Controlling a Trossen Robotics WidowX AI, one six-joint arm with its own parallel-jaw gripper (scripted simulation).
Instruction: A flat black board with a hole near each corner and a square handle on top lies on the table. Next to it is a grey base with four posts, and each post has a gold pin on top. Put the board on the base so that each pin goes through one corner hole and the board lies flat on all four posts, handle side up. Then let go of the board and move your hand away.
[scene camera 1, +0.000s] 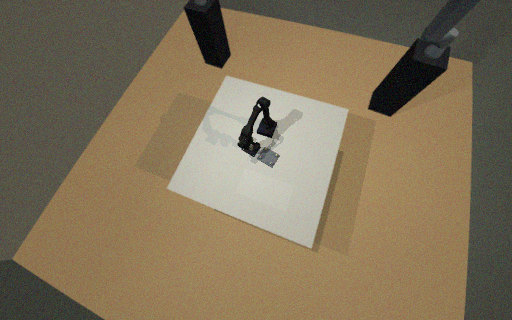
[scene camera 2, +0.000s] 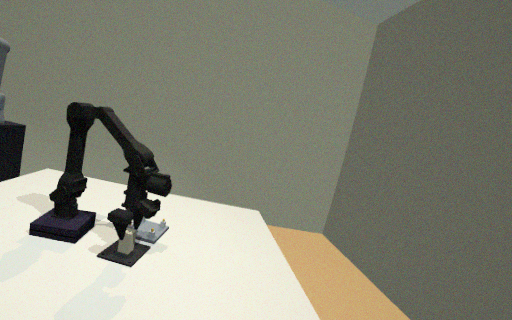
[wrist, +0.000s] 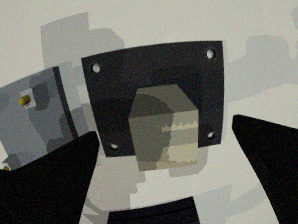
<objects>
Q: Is the gripper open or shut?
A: Open.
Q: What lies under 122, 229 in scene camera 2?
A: The gripper.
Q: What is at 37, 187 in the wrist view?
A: The gripper.
</objects>
